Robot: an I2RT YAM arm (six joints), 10 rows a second.
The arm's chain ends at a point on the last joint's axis. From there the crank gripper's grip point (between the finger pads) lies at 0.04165 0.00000 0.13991 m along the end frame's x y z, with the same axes.
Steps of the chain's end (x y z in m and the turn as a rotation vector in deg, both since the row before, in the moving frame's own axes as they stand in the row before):
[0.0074, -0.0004, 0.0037, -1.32, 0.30, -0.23]
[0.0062, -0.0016, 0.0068, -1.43, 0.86, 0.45]
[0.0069, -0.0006, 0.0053, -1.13, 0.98, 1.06]
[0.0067, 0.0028, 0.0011, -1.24, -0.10, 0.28]
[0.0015, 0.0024, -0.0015, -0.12, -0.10, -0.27]
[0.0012, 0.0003, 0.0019, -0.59, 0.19, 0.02]
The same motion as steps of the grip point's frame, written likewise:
[0.0081, 0.0027, 0.0034, -1.32, 0.30, -0.23]
[0.0083, 0.0022, 0.0061, -1.43, 0.86, 0.45]
[0.0093, 0.0029, 0.0045, -1.13, 0.98, 1.06]
[0.0064, 0.0060, 0.0011, -1.24, -0.10, 0.28]
[0.0013, 0.0025, -0.0014, -0.12, -0.10, -0.27]
[0.0017, 0.0018, 0.0018, -0.59, 0.19, 0.02]

